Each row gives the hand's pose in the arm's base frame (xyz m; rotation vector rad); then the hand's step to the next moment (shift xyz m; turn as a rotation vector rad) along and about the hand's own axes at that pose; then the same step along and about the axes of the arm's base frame.
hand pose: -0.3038 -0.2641 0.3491 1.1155 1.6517 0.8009
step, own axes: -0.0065 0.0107 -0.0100 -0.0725 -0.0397 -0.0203
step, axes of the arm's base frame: -0.0053 -0.0022 0.0149 -0.0219 -0.0822 -0.0031
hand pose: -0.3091 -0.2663 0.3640 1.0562 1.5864 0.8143
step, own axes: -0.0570 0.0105 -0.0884 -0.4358 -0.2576 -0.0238
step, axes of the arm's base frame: -0.0776 -0.0484 0.0530 -0.0411 -0.5015 -0.0606
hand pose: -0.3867 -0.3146 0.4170 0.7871 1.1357 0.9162
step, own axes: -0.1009 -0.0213 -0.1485 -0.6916 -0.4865 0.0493
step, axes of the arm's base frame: -0.1554 -0.0911 -0.0151 0.0343 -0.8341 -0.1435
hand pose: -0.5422 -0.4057 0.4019 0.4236 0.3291 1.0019
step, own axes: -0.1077 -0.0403 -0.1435 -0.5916 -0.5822 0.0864
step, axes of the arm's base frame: -0.0893 -0.0845 -0.1368 0.1718 -0.7998 -0.1649
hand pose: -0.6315 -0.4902 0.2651 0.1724 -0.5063 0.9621
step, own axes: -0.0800 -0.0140 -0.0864 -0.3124 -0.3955 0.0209
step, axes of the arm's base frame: 0.0031 -0.0361 -0.1129 0.1711 -0.4635 -0.1015
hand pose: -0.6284 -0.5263 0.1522 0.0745 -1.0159 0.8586
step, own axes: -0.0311 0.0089 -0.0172 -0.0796 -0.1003 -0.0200
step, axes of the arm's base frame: -0.0010 -0.0050 -0.0363 0.0613 -0.1069 -0.0400
